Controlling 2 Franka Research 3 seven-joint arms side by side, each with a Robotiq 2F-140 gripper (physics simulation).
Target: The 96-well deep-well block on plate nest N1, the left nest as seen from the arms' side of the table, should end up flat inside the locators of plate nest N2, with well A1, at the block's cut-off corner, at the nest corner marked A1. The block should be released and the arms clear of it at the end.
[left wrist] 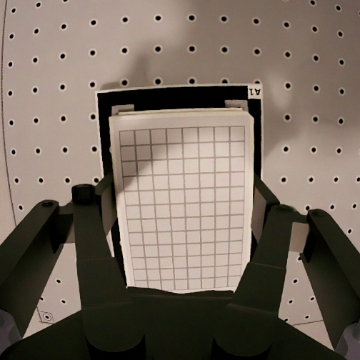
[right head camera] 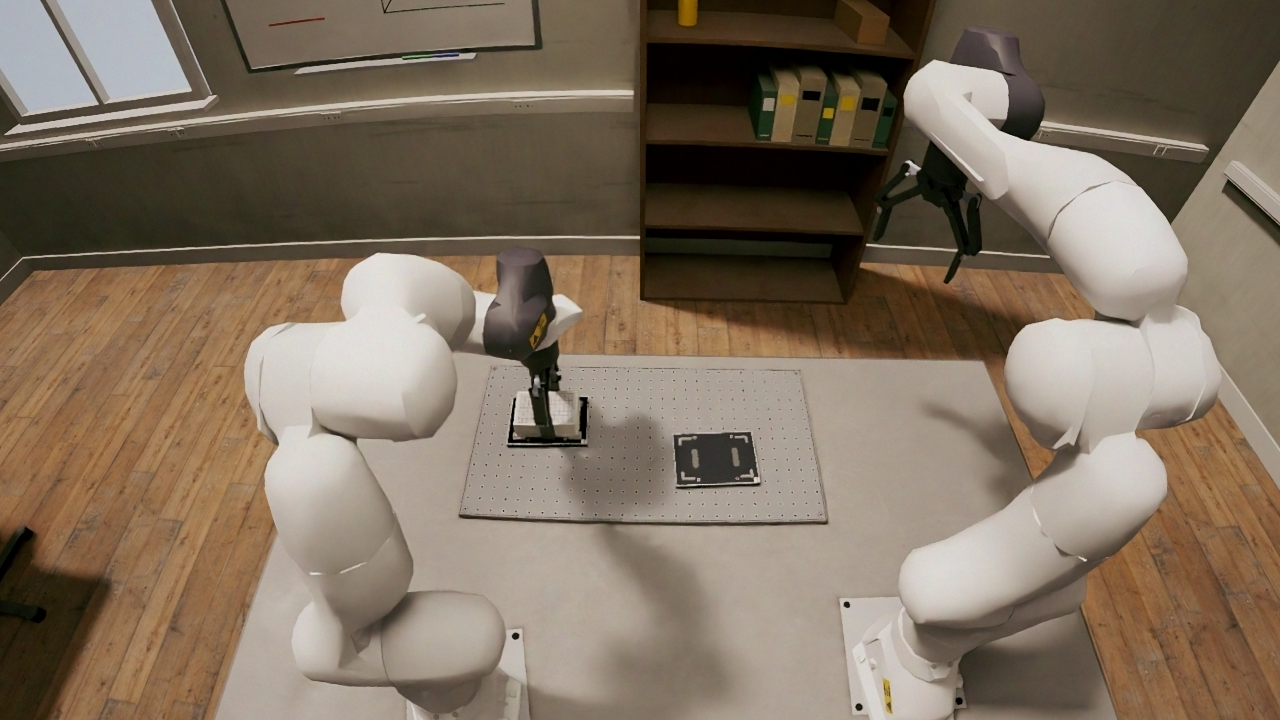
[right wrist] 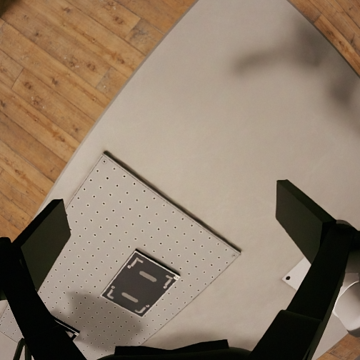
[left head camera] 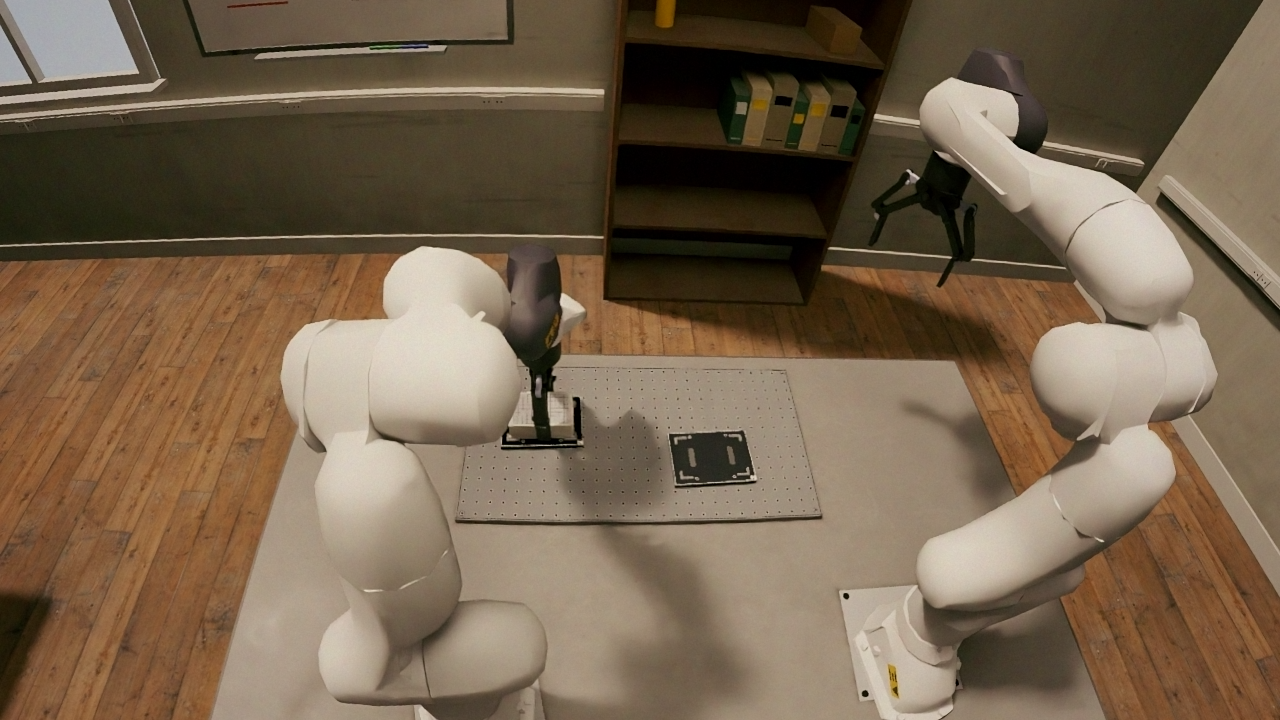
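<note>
The white deep-well block [left head camera: 559,411] [right head camera: 562,411] [left wrist: 185,165] sits flat on black nest N1 [left head camera: 580,428] [right head camera: 585,428] [left wrist: 175,95]. In the left wrist view its top right corner looks cut off, near the nest's A1 label [left wrist: 254,92]. My left gripper [left head camera: 540,416] [right head camera: 542,416] [left wrist: 183,186] points down and is shut on the block's two long sides. Nest N2 [left head camera: 711,456] [right head camera: 716,458] [right wrist: 140,282] is dark, with light corner locators and no block; its A1 label is too small to read. My right gripper [left head camera: 910,261] [right head camera: 914,257] [right wrist: 170,209] is open and empty, high at the right.
Both nests lie on a perforated board [left head camera: 626,501] [right head camera: 626,501] [right wrist: 150,205] on the grey table [left head camera: 877,447] [right head camera: 895,447] [right wrist: 215,125]. A bookshelf [left head camera: 612,179] [right head camera: 642,179] stands behind the table. The left arm's shadow falls between the nests.
</note>
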